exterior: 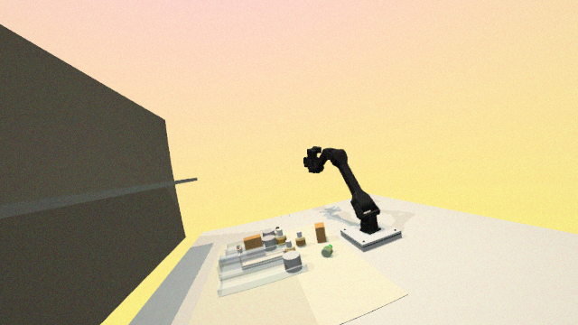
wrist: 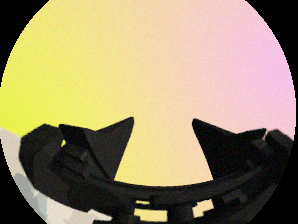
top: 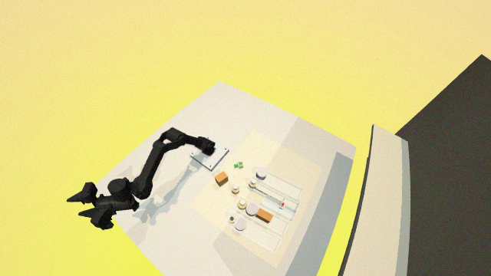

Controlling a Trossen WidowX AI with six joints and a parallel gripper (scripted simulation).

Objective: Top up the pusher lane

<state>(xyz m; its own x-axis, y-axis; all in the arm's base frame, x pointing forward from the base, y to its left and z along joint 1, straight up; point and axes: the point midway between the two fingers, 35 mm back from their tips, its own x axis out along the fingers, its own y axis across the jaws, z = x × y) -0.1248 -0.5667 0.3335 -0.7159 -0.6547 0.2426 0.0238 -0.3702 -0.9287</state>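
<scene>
Now: the brown box 320 mm ahead of my gripper tip, 460 mm to the left of it and 330 mm below it. Also, from my gripper tip: red mark: 670 mm ahead, 460 mm to the left, 300 mm below; then clear sprung lane: 630 mm ahead, 480 mm to the left, 350 mm below.
</scene>
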